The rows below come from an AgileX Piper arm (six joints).
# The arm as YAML. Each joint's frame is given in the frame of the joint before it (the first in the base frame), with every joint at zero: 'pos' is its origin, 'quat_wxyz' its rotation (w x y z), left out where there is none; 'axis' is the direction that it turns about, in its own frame. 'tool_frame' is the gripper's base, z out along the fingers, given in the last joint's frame.
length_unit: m
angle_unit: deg
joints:
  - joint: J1
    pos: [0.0, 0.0, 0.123]
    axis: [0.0, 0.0, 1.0]
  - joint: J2
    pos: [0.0, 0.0, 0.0]
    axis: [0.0, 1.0, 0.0]
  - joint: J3
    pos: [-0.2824, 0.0, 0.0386]
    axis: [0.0, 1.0, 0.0]
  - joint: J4
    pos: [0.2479, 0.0, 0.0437]
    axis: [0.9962, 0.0, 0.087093]
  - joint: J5
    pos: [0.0, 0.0, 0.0]
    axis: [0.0, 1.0, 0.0]
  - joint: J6
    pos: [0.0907, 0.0, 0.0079]
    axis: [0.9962, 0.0, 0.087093]
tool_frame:
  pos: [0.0, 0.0, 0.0]
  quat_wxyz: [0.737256, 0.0, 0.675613, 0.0]
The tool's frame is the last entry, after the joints.
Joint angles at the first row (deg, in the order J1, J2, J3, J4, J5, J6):
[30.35 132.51 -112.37 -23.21 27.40 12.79]
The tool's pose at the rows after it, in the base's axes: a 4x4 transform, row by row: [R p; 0 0 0 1], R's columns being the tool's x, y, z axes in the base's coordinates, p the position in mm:
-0.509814, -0.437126, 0.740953, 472.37; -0.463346, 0.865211, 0.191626, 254.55; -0.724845, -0.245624, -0.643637, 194.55; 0, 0, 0, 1
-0.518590, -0.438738, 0.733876, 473.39; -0.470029, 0.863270, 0.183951, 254.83; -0.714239, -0.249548, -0.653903, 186.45; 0, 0, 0, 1
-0.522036, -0.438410, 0.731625, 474.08; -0.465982, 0.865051, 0.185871, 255.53; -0.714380, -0.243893, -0.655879, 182.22; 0, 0, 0, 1
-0.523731, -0.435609, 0.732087, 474.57; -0.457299, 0.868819, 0.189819, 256.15; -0.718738, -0.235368, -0.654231, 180.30; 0, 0, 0, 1
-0.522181, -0.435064, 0.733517, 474.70; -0.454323, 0.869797, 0.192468, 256.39; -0.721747, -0.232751, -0.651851, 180.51; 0, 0, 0, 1
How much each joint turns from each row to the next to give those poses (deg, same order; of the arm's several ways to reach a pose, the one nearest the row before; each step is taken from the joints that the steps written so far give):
[0.00 0.93 0.00 -3.55 0.27 2.91]
[0.00 0.87 0.00 -0.38 0.04 0.26]
[0.00 0.50 0.00 0.00 -0.39 0.39]
[0.00 0.25 0.00 0.00 -0.45 0.59]
[0.00 0.00 0.00 0.00 -0.22 0.15]

